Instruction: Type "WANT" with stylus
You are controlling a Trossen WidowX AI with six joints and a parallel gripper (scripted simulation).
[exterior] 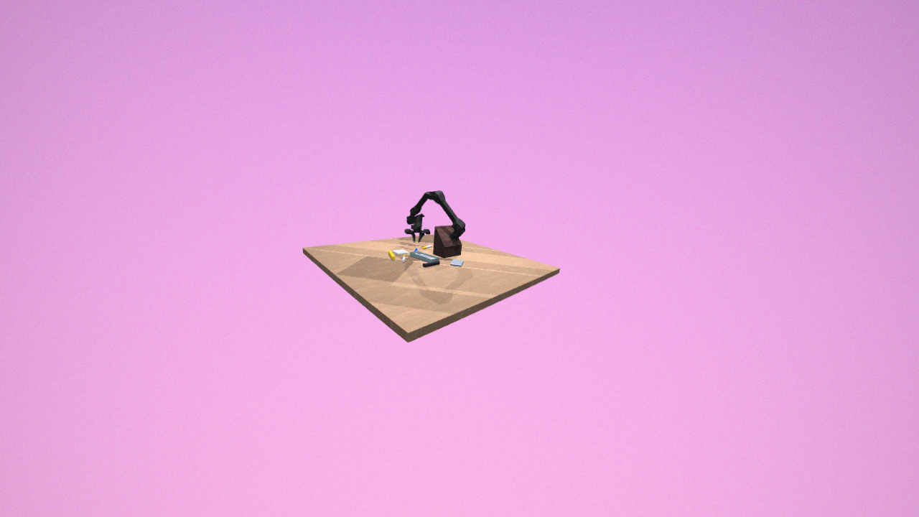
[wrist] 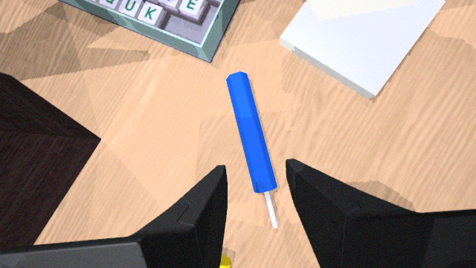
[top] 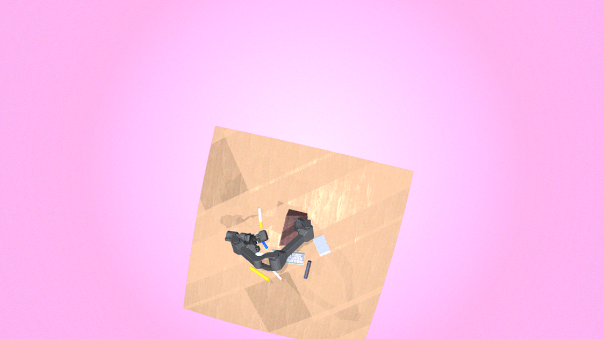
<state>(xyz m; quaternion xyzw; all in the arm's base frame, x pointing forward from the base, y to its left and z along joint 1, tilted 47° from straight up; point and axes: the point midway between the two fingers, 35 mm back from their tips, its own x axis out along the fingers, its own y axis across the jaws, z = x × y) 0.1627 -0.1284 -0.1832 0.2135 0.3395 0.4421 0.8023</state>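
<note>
Right now my gripper tip is 50 mm above the blue stylus. Also, from my gripper tip: white pad: 130 mm ahead, 10 mm to the right, 60 mm below; then dark pen: 150 mm ahead, 330 mm to the left, 50 mm below; then grey card: 30 mm behind, 380 mm to the left, 60 mm below.
</note>
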